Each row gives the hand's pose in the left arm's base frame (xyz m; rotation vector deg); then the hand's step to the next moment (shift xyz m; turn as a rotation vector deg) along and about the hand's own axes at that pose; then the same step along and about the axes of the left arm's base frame.
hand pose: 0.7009 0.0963 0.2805 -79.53 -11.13 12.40
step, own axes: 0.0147 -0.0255 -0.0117 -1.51 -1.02 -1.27
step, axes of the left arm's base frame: 0.0182 -0.0115 0.0232 -1.09 -1.78 0.77
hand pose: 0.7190 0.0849 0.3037 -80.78 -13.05 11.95
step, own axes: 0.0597 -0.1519 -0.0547 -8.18 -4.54 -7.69
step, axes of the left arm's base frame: 0.0739 -0.0579 0.1442 -5.66 -10.25 3.10
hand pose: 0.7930 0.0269 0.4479 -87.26 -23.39 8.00
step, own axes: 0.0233 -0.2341 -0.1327 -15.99 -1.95 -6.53
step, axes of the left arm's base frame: 0.0290 -0.1296 0.2352 -12.86 -11.67 -0.80
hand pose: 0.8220 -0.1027 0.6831 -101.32 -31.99 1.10
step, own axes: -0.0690 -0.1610 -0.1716 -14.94 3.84 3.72
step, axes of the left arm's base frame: -0.0668 -0.1561 0.1770 -12.95 -2.88 -8.70
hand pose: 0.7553 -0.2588 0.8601 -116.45 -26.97 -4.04
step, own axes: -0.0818 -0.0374 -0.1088 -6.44 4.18 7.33
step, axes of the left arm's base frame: -0.0728 -0.1021 0.0647 -5.52 2.62 -8.68
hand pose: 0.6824 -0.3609 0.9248 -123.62 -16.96 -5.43
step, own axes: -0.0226 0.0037 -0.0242 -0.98 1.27 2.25
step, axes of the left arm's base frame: -0.0199 -0.0258 0.0068 -0.73 0.99 -2.48
